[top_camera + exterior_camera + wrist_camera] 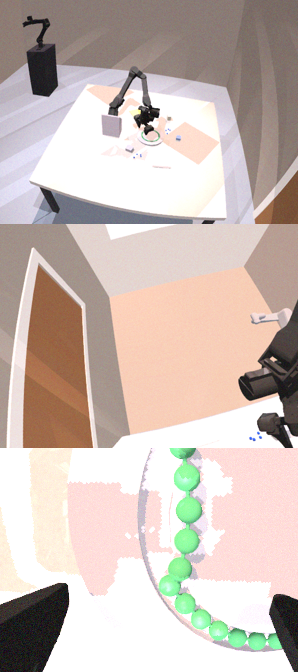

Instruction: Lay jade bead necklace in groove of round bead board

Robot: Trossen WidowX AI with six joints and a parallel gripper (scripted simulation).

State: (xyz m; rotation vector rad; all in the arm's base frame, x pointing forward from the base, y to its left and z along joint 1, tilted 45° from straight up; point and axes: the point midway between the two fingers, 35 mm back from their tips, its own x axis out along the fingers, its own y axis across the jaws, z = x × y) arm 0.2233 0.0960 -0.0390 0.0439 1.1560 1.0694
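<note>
Now: gripper tip 60 mm short of the round white bead board, 20 mm to the left of it and 10 mm above it. Round my gripper tip: yellow sheet (230 mm to the left, 80 mm behind, 20 mm below); then blue block (270 mm ahead, 10 mm to the left, 10 mm below); then cream block (230 mm to the left, 180 mm ahead).
</note>
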